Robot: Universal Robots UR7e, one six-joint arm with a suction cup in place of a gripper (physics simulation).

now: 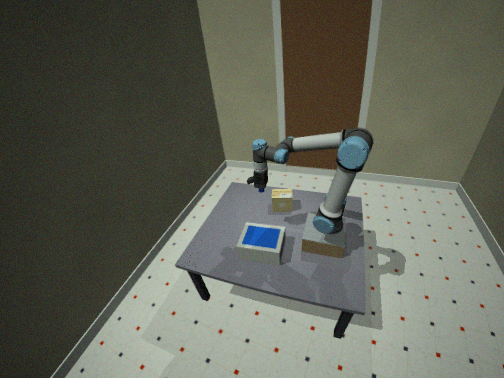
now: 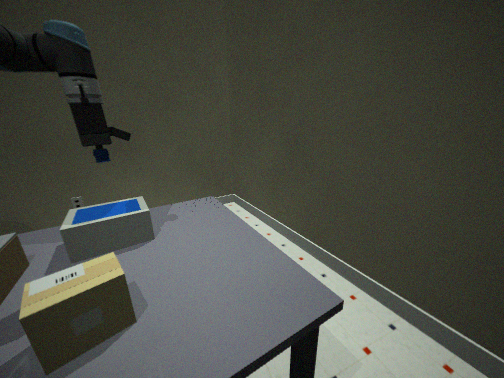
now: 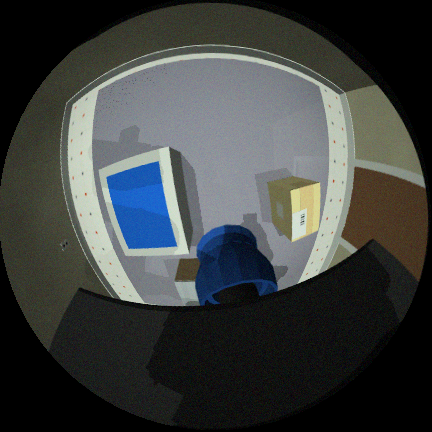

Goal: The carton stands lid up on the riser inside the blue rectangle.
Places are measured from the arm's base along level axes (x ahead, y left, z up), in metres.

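Pixels of known places: hand, tool point: [image 1: 261, 190] [image 2: 103, 161] [image 3: 227, 251].
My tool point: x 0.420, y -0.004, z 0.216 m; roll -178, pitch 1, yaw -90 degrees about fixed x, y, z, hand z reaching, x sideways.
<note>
Ahead of a thing's pixels: the offset from my tool point to its top centre. Level surfaces: height alone.
The carton {0.077 m back, 0.240 m right, 0.193 m down} [image 1: 282, 201] [image 2: 80, 315] [image 3: 305, 210] stands on the table, apart from the riser. Its light face with a tape strip and a barcode label is up. The riser {0.028 m back, 0.176 m left, 0.203 m down} [image 1: 260, 253] [image 2: 112, 237] [image 3: 184, 200] is a pale grey block on the table. The blue rectangle {0.028 m back, 0.176 m left, 0.203 m down} [image 1: 261, 237] [image 2: 107, 211] [image 3: 142, 210] covers most of its top, inside a pale border, and nothing stands on it. My gripper [image 1: 261, 190] [image 2: 102, 157] [image 3: 227, 237], a blue suction cup, hangs in the air above the table with nothing on it. It touches neither carton nor riser.
The arm's base stands on a block [image 1: 322, 246] [image 2: 11, 265] [image 3: 187, 270] with brown sides, beside the riser. The grey table {0.324 m down} [image 1: 215, 245] [image 2: 215, 280] [image 3: 230, 115] has dark legs. Walls and a brown door panel [image 1: 325, 75] [image 3: 387, 215] stand beyond it.
</note>
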